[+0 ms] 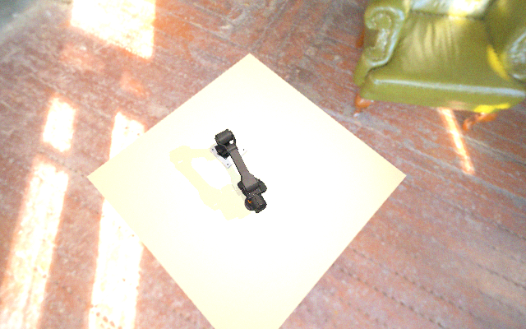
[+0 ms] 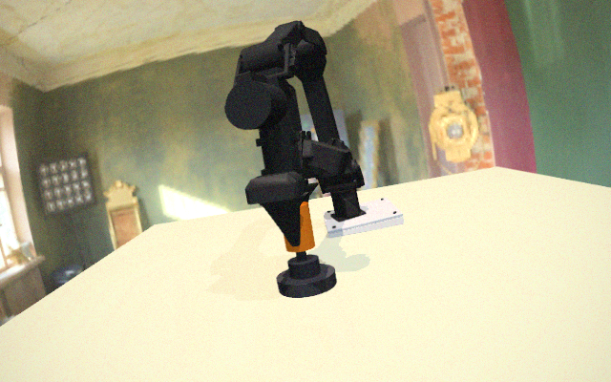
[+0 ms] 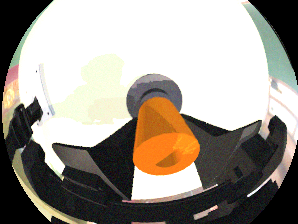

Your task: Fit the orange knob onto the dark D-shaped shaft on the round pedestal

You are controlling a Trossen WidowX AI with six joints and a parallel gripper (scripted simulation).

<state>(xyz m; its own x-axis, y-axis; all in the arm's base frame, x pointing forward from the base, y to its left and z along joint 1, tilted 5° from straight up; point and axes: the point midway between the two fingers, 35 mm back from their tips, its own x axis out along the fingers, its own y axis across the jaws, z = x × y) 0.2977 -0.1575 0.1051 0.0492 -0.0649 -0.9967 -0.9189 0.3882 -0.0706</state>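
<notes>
Now: the orange knob 20 mm above my gripper tip. From my gripper tip the other things lie so: dark pedestal (40 mm below).
</notes>
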